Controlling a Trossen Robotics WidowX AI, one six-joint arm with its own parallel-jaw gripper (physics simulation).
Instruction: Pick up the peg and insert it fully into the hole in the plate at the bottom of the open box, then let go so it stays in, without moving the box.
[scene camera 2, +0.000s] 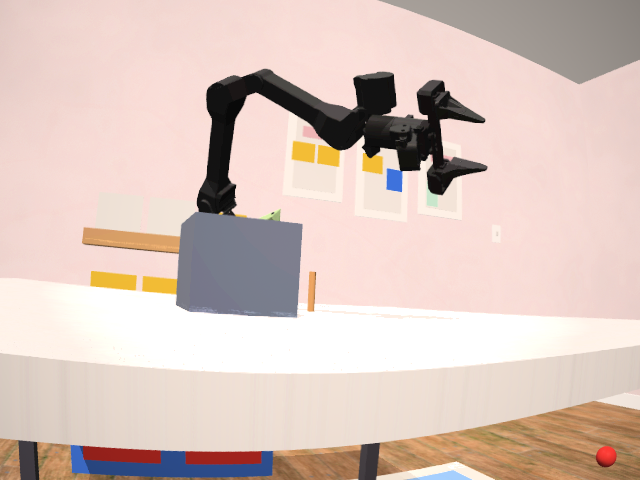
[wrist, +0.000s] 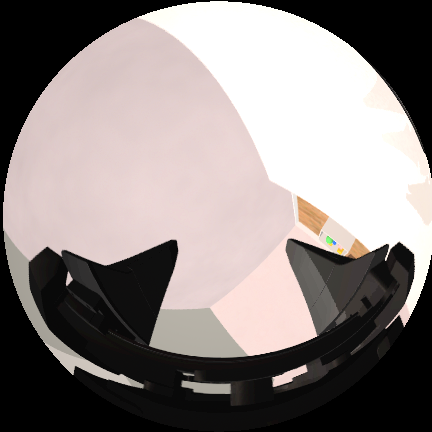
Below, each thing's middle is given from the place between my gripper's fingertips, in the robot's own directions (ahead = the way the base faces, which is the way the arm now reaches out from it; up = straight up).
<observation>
Now: hand 300 mm to the left of the grey-blue box (scene camera 2: 232, 265), 240 mm past it and 200 mm above it.
</observation>
